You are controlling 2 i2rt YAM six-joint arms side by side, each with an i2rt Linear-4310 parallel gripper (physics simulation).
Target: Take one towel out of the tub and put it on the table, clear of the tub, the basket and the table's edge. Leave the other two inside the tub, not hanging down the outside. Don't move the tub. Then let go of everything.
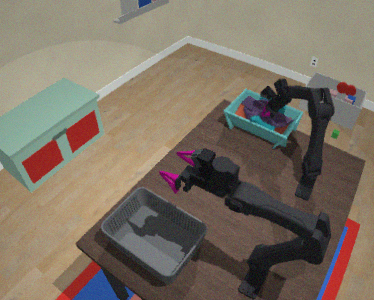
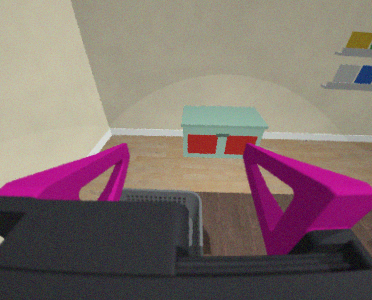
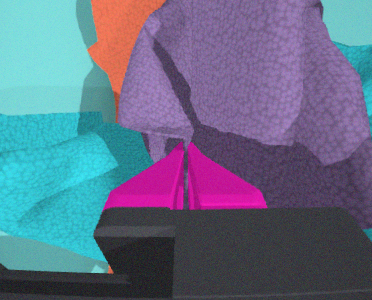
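The turquoise tub (image 1: 255, 131) (image 3: 40, 55) stands near the table's far end. In it lie a purple towel (image 1: 255, 107) (image 3: 240, 65) on top, a teal towel (image 1: 260, 120) (image 3: 55, 160) and an orange towel (image 1: 240, 111) (image 3: 120, 35). My right gripper (image 1: 266, 113) (image 3: 185, 149) is down in the tub, its fingers shut with purple cloth creased and drawn together at the tips; the pinch looks thin. The towel's lower part is hidden by the gripper. My left gripper (image 1: 169, 163) (image 2: 186, 149) is open and empty, above the table near its left edge.
A grey basket (image 1: 132, 257) (image 2: 197, 215) stands at the near left corner of the brown table (image 1: 215, 135) (image 2: 225, 225). The left arm stretches across the middle of the table. A green cabinet (image 1: 50, 110) (image 2: 225, 117) and a grey bin (image 1: 340, 112) stand on the floor.
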